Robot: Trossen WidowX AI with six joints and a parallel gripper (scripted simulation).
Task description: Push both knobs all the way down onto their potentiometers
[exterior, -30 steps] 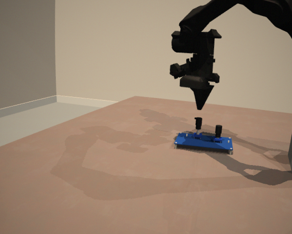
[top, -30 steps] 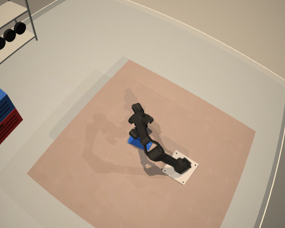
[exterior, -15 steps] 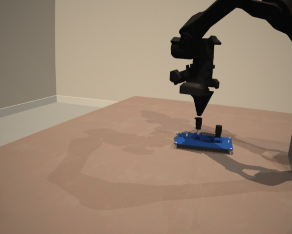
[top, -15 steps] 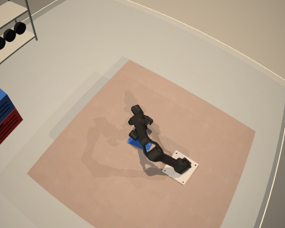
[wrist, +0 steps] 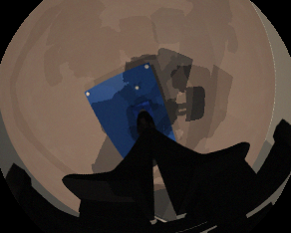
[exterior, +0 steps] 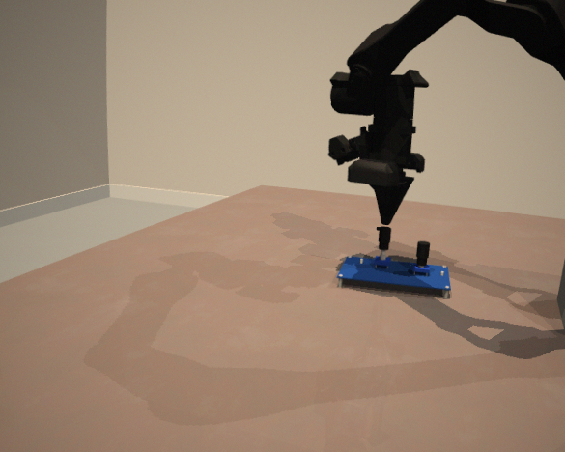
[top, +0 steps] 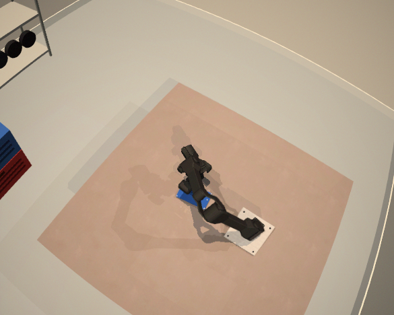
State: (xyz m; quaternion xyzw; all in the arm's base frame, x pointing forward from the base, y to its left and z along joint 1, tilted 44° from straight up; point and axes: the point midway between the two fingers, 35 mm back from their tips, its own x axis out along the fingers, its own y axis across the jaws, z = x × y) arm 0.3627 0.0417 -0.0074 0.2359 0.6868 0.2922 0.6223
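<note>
The black knob lies 20 mm below my gripper tip.
</note>
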